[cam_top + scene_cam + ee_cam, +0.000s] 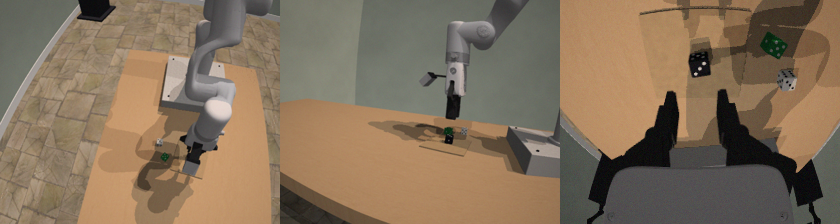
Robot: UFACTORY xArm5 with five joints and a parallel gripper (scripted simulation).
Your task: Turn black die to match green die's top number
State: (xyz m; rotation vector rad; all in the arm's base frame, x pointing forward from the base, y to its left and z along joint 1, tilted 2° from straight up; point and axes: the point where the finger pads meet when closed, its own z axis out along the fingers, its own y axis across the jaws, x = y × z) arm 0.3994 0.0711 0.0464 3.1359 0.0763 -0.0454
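The black die lies 9 cm below my hand. Also, from my hand: tan mat 11 cm below; then green die 10 cm to the right, 10 cm below, 4 cm ahead; then white die 14 cm to the right, 10 cm below, 2 cm behind.
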